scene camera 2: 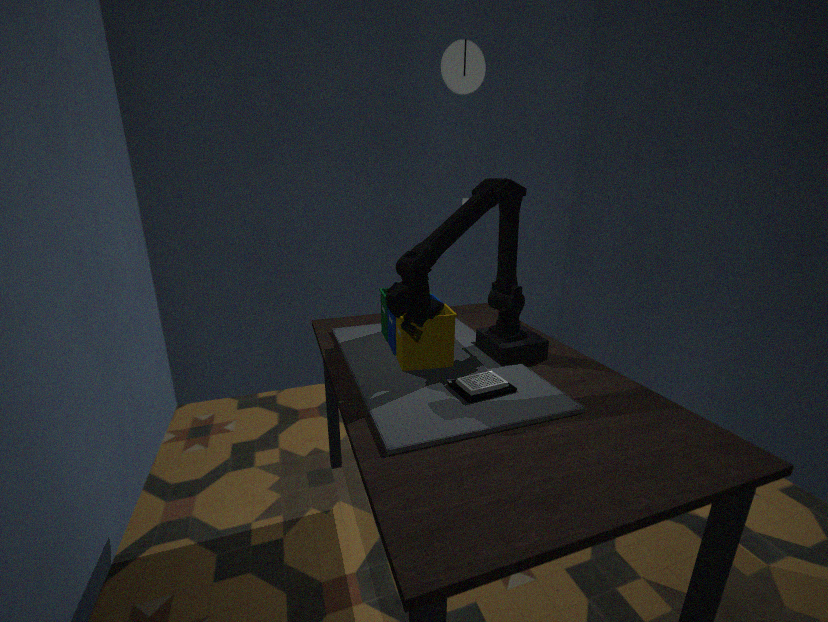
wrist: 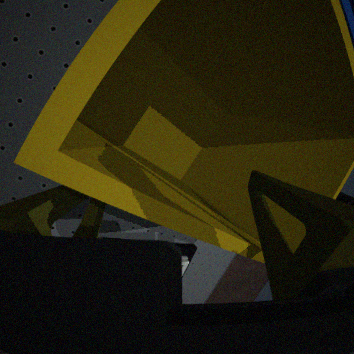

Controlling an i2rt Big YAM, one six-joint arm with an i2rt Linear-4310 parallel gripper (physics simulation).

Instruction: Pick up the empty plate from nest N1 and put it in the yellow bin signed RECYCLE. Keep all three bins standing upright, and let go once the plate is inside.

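Observation:
A pale plate with a grid of wells sits flat on a dark nest; the nest's label cannot be read. The yellow bin stands upright on the board, and the wrist view looks into its open top. Its sign does not show in either view. My gripper is open and empty, at the yellow bin's rim. One finger overlaps the rim in the wrist view; whether it touches cannot be told. The arm partly hides the bin in the scene view.
A blue bin and a green bin stand upright in a row behind the yellow one, partly hidden. The grey board lies on the brown table. The arm's base stands at right.

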